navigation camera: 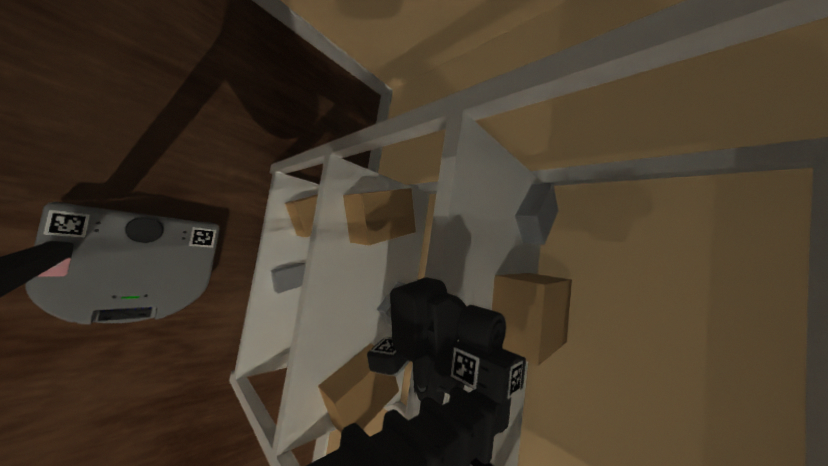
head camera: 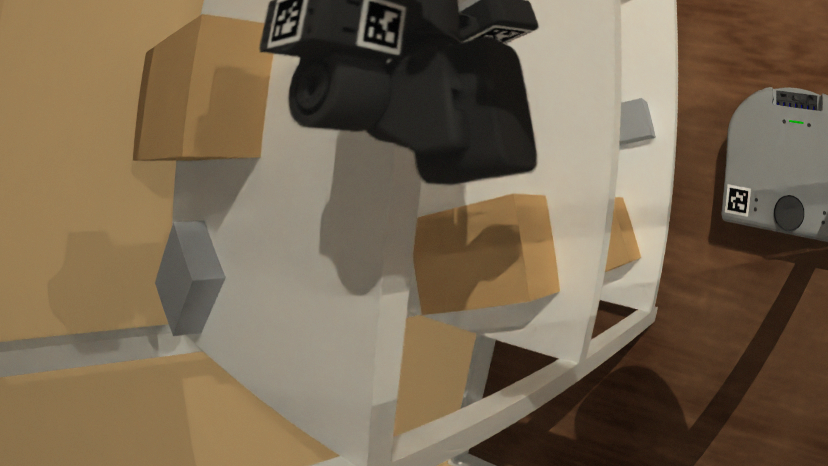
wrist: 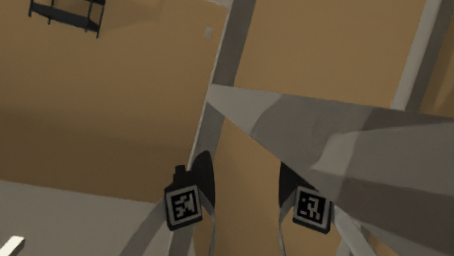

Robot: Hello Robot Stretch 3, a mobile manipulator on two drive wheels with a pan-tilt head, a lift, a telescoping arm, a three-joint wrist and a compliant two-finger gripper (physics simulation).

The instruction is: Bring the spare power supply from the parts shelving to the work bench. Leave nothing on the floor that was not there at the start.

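The parts shelving [head camera: 278, 260] [navigation camera: 454, 150] [wrist: 400, 150] is white and holds several grey boxes. One grey box [head camera: 197, 277] [navigation camera: 535, 214] stands on the top board. Another grey box [navigation camera: 387, 301] is on the board below, mostly hidden behind the wrist. A third grey box [head camera: 636, 121] [navigation camera: 287, 276] lies on the lowest board in view. I cannot tell which is the spare power supply. My gripper [wrist: 246, 169] is partly open, with nothing between its fingers. A shelf board is close at its right in the wrist view. The head view does not show the fingertips clearly. The work bench does not show.
Brown cartons stand on the boards: one carton [head camera: 225, 98] [navigation camera: 533, 312] on top, another [head camera: 538, 248] [navigation camera: 382, 217] below, and a third [navigation camera: 359, 393] near the wrist. My base [head camera: 770, 156] [navigation camera: 127, 254] is on the wooden floor. A dark frame [wrist: 65, 15] shows far off.
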